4 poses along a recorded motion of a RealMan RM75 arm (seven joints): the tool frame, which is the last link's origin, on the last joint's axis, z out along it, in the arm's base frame.
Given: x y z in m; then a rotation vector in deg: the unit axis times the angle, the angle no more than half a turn.
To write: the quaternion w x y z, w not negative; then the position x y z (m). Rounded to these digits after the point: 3 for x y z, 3 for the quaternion.
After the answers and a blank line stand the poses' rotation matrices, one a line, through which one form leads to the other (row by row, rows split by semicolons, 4 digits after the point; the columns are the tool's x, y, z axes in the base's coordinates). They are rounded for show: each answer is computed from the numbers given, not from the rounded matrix.
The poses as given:
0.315 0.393 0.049 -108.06 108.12 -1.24
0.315 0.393 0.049 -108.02 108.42 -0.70
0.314 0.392 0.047 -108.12 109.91 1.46
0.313 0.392 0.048 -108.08 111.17 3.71
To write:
0.235 -0.687 0.688 -0.008 0.315 0.393 0.049
0.233 -0.686 0.689 -0.004 0.315 0.393 0.049
0.223 -0.684 0.695 0.009 0.314 0.392 0.047
0.216 -0.680 0.700 0.023 0.313 0.392 0.048

0.0544 -0.9412 0.3334; -0.9486 0.0555 0.3115; -0.3117 -0.3332 -0.8898
0.0508 -0.9436 0.3272; -0.9477 0.0578 0.3138; -0.3150 -0.3260 -0.8913
0.0342 -0.9540 0.2978; -0.9458 0.0654 0.3182; -0.3231 -0.2926 -0.9000
0.0191 -0.9626 0.2701; -0.9425 0.0728 0.3262; -0.3337 -0.2608 -0.9059

